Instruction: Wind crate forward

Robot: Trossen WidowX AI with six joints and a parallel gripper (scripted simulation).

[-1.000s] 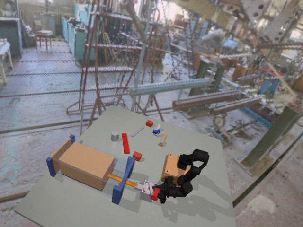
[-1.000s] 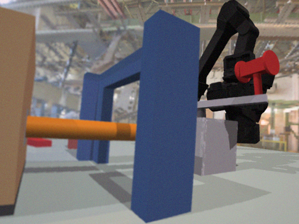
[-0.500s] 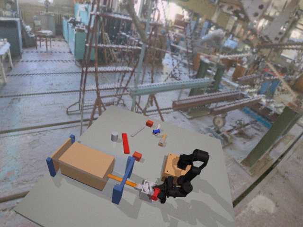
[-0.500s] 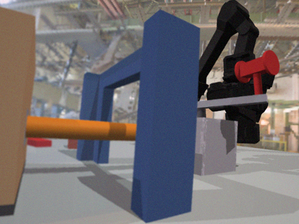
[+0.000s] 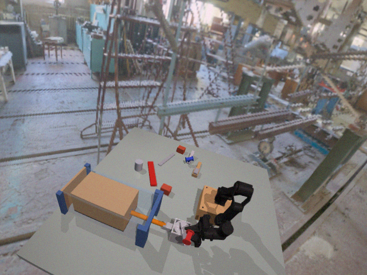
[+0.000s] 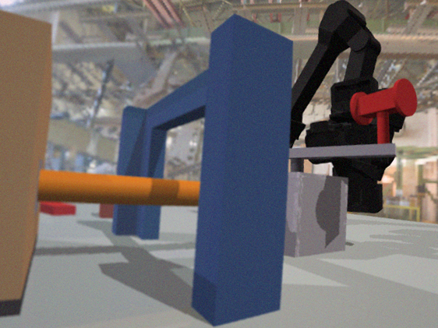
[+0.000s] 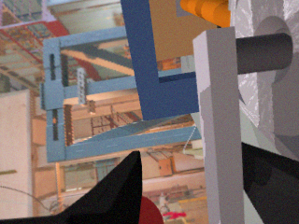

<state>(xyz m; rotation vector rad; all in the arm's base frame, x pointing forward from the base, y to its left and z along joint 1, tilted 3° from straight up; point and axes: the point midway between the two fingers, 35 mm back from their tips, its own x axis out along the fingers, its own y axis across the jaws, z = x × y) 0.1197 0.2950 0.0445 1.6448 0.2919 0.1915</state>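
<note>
The winch handle with red knob lies 1 cm behind my gripper tip, 1 cm to the left of it and 1 cm below it. The rest, counted from my gripper tip: grey winch (6 cm to the right, 10 cm below); then blue steel frame (17 cm ahead, 4 cm to the right, 3 cm below); then red bar (33 cm ahead, 42 cm to the right, 13 cm below).
</note>
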